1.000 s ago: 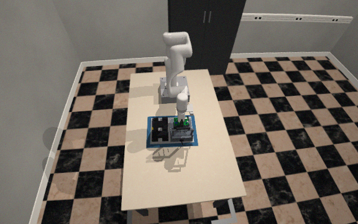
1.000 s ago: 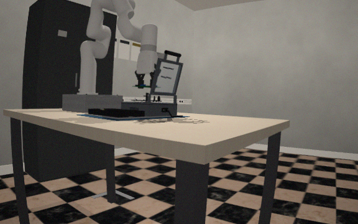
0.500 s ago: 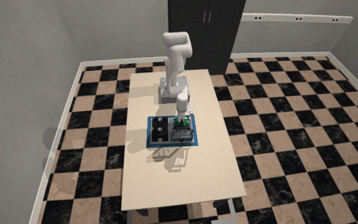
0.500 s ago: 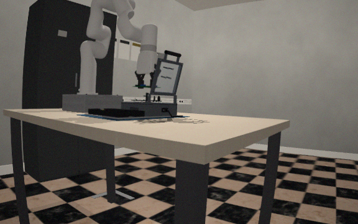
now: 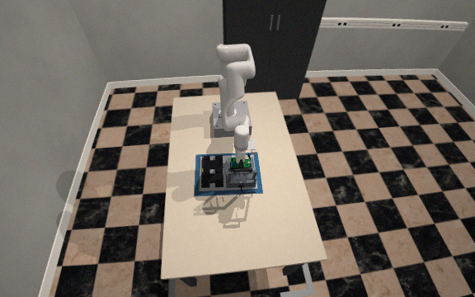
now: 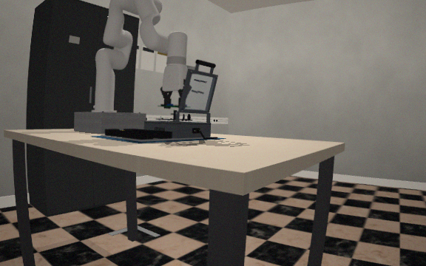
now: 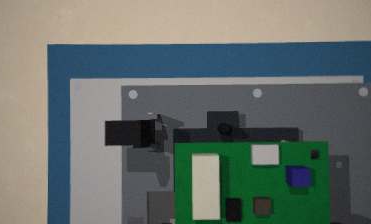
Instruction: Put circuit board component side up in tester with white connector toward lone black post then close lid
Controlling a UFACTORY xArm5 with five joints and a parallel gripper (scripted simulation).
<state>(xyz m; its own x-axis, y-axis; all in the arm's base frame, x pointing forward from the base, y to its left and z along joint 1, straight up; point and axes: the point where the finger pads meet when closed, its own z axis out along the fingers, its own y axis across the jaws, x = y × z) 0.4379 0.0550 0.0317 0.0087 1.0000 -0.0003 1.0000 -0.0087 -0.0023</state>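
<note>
Now: the black post 6 cm to the left of my hand, 6 cm behind it and 3 cm below it. Round my hand: tester lid: 13 cm ahead, 6 cm above; green circuit board: right at my hand.
</note>
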